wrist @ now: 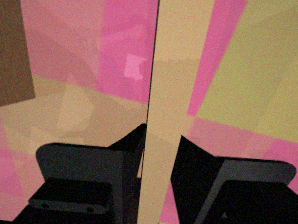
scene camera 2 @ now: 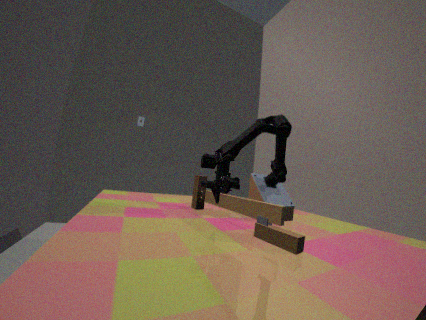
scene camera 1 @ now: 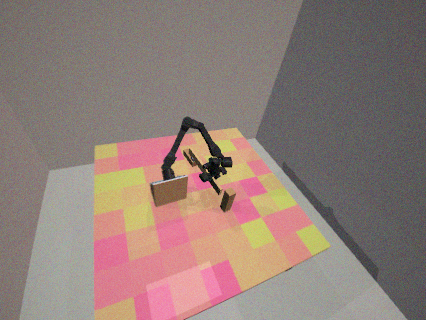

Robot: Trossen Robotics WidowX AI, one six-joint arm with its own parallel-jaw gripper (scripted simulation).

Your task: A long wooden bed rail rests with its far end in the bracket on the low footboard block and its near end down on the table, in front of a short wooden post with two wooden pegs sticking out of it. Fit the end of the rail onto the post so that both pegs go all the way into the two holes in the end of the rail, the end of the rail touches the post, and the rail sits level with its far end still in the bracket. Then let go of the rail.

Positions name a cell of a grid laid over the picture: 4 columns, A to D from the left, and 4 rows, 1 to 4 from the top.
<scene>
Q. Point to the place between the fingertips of my gripper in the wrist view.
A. At C3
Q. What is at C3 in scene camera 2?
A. A long wooden rail.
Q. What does my gripper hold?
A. A long wooden rail.
</scene>
